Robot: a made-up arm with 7 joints.
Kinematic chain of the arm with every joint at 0, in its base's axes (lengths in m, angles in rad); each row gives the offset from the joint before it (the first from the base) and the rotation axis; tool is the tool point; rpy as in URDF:
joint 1: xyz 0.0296 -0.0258 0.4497 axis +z
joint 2: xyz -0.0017 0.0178 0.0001 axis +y
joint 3: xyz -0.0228 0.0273 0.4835 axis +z
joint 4: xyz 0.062 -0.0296 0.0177 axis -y
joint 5: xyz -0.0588 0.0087 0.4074 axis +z
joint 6: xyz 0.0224 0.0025 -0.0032 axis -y
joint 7: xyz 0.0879 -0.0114 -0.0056 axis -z
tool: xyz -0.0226 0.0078 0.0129 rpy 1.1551 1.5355 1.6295
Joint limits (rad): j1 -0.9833..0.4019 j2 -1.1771..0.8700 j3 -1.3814..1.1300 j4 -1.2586..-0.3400 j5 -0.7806..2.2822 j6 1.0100..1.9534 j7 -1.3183..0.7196
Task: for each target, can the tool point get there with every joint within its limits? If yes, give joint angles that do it. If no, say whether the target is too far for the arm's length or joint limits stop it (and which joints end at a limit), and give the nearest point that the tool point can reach.
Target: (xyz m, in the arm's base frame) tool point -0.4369 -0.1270 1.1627
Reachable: yes | joints -0.2810 -0.9756 -0.5499 -1.0760 0.2148 1.3353 -0.8128
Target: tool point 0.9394 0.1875 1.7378
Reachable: no: too far | nearest point 0.5995 0.1078 1.2576 | short by 0.594 m
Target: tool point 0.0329 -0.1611 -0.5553
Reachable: no: joint limits stop it (at a limit: joint 1, joint 2, joint 4, joint 6, joint 7) | nearest point 0.4542 -0.7062 0.4932 | short by 1.255 m
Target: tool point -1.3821 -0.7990 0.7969
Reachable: no: too far | nearest point -0.7850 -0.4719 0.7741 | short by 0.681 m
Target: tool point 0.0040 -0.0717 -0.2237
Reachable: no: joint limits stop it (at a limit: joint 1, joint 2, joint 4, joint 6, joint 7) | nearest point 0.4410 -0.7133 0.4950 | short by 1.058 m
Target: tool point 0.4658 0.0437 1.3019
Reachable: yes | joints -0.2095 0.1989 0.5332 -0.6052 -0.3579 1.6900 -0.4468
